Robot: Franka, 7 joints.
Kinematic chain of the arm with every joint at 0, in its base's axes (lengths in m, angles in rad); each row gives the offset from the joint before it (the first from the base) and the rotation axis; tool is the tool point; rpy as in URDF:
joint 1: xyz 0 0 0.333 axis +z
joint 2: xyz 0 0 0 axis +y
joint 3: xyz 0 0 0.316 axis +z
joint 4: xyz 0.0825 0 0 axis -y
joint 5: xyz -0.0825 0 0.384 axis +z
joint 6: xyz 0 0 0 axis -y
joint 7: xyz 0.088 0 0 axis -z
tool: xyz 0 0 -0.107 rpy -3.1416 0 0
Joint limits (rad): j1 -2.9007..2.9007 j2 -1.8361..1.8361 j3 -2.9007..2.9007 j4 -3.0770..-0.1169 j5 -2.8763..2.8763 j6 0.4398..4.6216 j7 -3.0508..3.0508
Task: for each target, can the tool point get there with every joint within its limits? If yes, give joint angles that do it. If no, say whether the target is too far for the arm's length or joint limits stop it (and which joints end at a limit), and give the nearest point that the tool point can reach.
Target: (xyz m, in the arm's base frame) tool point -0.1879 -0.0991 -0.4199
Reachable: no: joint limits stop it (at a limit: joint 2) | nearest point -0.1946 -0.1026 -0.3570 | short by 0.063 m
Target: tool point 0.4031 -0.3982 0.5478
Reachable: yes | joints 1.1026 -0.2019 -1.8246 -1.6779 0.1225 1.6119 -1.4506
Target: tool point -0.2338 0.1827 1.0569
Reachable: yes | joints 1.3602 -0.5087 0.6342 -1.2667 -1.9441 1.9597 0.3040
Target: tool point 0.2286 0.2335 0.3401
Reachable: yes | joints -0.7157 0.3754 1.6692 -2.3456 -0.3484 0.8779 1.5772
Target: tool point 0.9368 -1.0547 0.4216
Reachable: no: too far | nearest point 0.5686 -0.6402 0.3868 | short by 0.556 m
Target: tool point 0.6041 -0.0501 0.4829
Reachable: yes | joints 0.9473 1.1846 -1.3499 -1.7528 1.4052 3.8531 -0.8766
